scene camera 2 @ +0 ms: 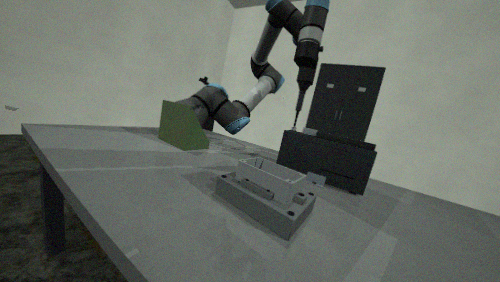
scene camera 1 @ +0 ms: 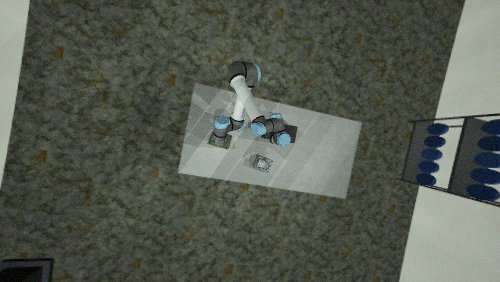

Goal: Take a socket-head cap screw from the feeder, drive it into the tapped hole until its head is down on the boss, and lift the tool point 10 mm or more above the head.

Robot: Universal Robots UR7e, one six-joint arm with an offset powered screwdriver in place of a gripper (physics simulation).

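My screwdriver [scene camera 2: 294, 128] points down, slightly tilted, with its thin bit reaching the top left edge of the black feeder [scene camera 2: 325, 161] [scene camera 1: 292, 133]. A tiny pale spot shows at the bit's tip; whether it is a screw on the bit or one in the feeder is too small to tell. In scene camera 1 the arm hides the tool point. The light grey open-topped housing [scene camera 2: 274, 181] [scene camera 1: 262, 163] sits upright on a grey fixture block [scene camera 2: 250, 202], to the front left of the feeder in scene camera 2. Its corner bosses show small dark holes; no screw head can be made out there.
The arm's base stands on a green wedge mount [scene camera 2: 181, 127] [scene camera 1: 226, 144] on the table [scene camera 2: 115, 195] [scene camera 1: 320, 165]. A small light plate [scene camera 2: 316, 179] is beside the feeder's foot. A tall dark cabinet [scene camera 2: 345, 100] stands behind the feeder. A rack with blue discs [scene camera 1: 465, 155] is far right.
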